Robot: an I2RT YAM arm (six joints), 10 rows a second.
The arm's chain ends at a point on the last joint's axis. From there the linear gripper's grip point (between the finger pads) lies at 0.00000 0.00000 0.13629 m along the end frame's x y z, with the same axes.
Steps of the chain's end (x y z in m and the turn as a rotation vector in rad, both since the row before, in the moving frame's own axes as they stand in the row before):
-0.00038, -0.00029, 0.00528, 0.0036, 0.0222, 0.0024
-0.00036, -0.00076, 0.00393, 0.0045, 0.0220, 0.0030
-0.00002, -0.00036, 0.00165, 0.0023, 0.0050, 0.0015
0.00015, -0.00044, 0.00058, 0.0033, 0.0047, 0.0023
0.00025, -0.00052, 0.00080, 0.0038, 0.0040, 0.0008
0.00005, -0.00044, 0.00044, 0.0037, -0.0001, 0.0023
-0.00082, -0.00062, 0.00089, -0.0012, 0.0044, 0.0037
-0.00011, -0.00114, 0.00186, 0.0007, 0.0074, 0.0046
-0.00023, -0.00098, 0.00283, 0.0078, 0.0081, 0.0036
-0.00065, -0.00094, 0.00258, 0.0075, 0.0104, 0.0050
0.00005, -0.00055, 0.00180, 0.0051, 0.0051, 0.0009
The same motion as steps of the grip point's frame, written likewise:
0.00265, -0.00078, 0.00525, 0.0036, 0.0222, 0.0024
0.00264, -0.00137, 0.00390, 0.0045, 0.0220, 0.0030
0.00066, -0.00067, 0.00165, 0.0023, 0.0050, 0.0015
0.00079, -0.00089, 0.00058, 0.0033, 0.0047, 0.0023
0.00080, -0.00104, 0.00080, 0.0038, 0.0040, 0.0008
0.00004, -0.00094, 0.00044, 0.0037, -0.0001, 0.0023
-0.00022, -0.00046, 0.00089, -0.0012, 0.0044, 0.0037
0.00090, -0.00123, 0.00186, 0.0007, 0.0074, 0.0046
0.00088, -0.00204, 0.00282, 0.0078, 0.0081, 0.0036
0.00077, -0.00196, 0.00257, 0.0075, 0.0104, 0.0050
0.00075, -0.00124, 0.00180, 0.0051, 0.0051, 0.0009

